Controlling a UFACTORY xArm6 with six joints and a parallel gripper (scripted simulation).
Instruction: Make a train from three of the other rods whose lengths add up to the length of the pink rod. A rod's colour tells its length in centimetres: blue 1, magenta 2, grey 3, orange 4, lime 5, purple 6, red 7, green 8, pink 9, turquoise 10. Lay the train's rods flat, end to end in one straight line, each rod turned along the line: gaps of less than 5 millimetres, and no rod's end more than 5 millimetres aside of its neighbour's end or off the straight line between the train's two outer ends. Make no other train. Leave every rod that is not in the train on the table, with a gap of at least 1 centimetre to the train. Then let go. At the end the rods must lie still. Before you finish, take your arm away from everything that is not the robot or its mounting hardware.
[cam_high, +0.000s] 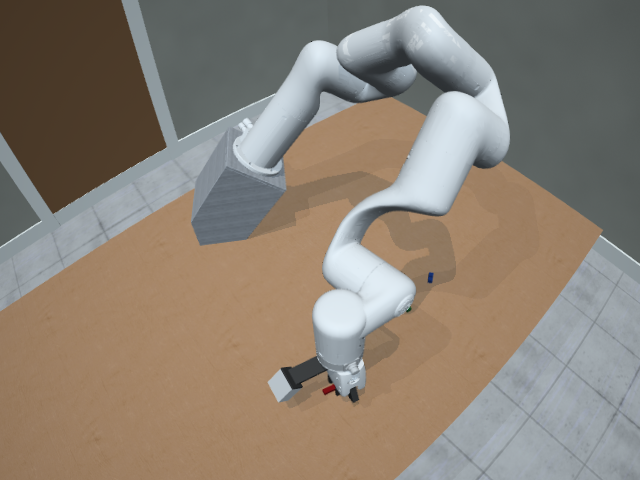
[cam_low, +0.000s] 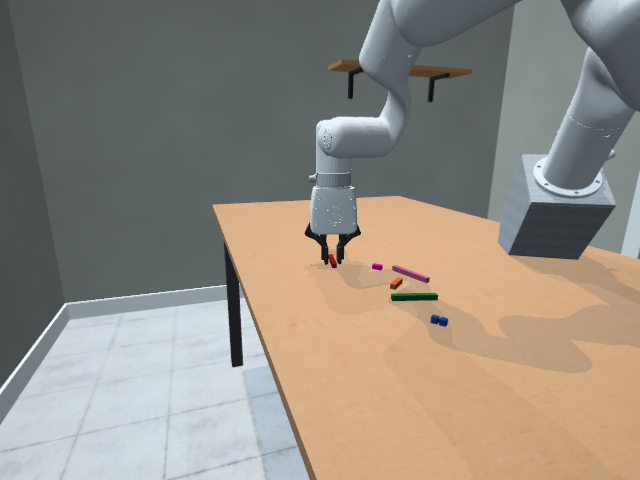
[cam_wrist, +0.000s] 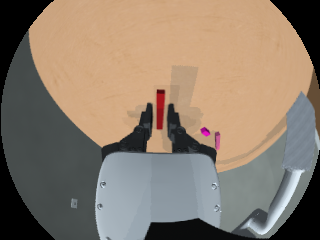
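Now: the red rod 2 cm below my hand. The rest, counted from my hand: pink rod (13 cm behind, 12 cm to the left, 2 cm below); orange rod (7 cm behind, 16 cm to the left, 2 cm below); magenta rod (8 cm behind, 7 cm to the left, 2 cm below).
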